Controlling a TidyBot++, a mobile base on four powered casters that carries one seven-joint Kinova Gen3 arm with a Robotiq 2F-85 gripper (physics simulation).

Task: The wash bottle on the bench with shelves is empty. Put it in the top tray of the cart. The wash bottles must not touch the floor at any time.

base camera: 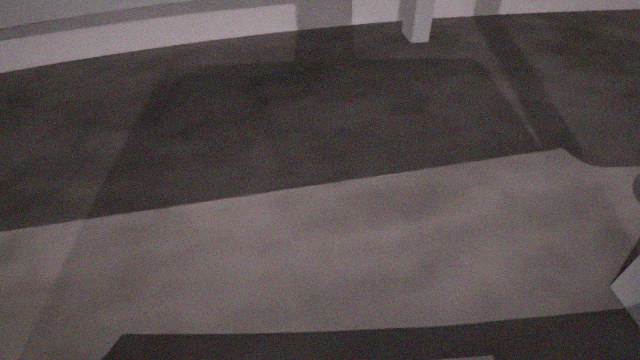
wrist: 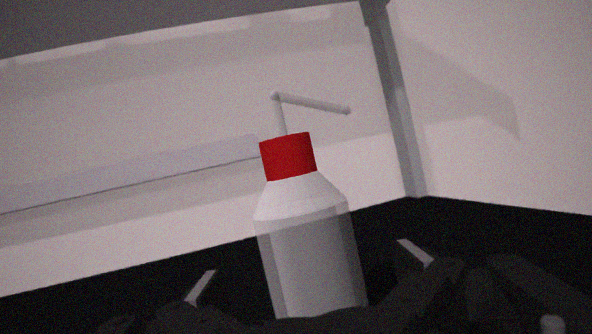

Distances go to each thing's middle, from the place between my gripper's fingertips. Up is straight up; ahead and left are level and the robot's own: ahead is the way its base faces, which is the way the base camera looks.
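There is the wash bottle (wrist: 303, 226), 2 cm above my hand, 4 cm ahead of it and 1 cm to the right of it.
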